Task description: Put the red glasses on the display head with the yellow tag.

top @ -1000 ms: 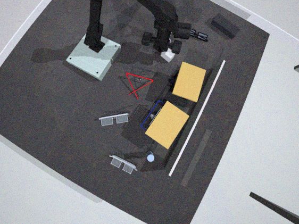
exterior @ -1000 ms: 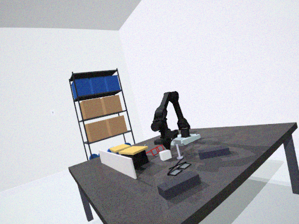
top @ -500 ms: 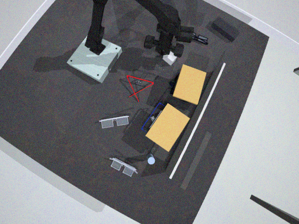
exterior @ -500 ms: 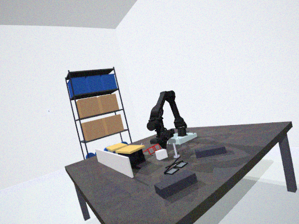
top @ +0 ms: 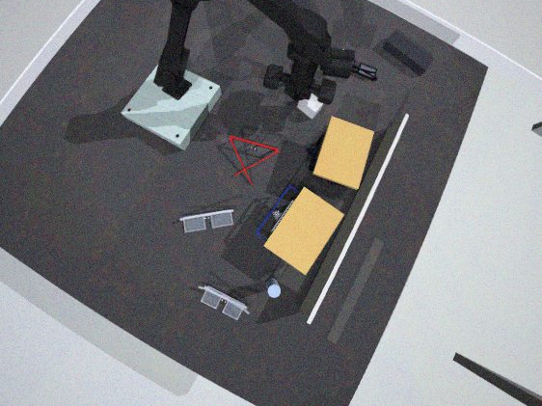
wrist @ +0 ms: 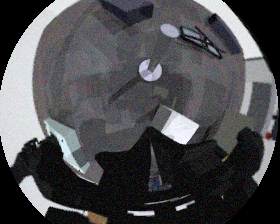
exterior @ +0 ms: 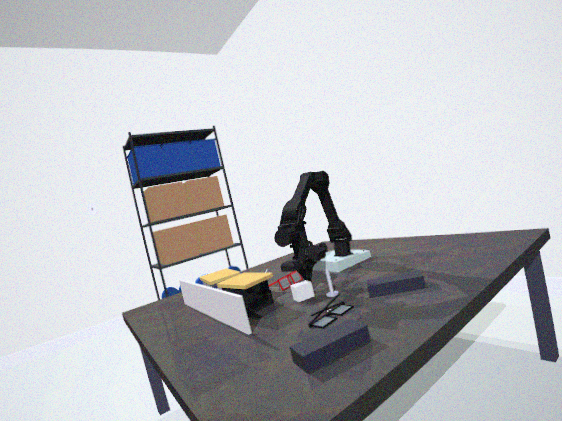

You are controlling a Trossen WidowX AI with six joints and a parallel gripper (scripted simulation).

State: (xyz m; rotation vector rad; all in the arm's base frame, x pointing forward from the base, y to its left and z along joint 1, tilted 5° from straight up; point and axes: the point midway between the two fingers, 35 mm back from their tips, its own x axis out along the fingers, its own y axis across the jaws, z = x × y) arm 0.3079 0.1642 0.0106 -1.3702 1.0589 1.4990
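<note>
Now: gripper tip 4 cm short of the white cube, 1 cm to the right of it and 1 cm above it. From my gripper tip the other things lie so: white board (31 cm ahead, 20 cm to the right, 2 cm above); then pale blue cylinder (23 cm ahead, 48 cm to the right, 2 cm above); then white post (2 cm behind, 9 cm to the left, 1 cm below).
</note>
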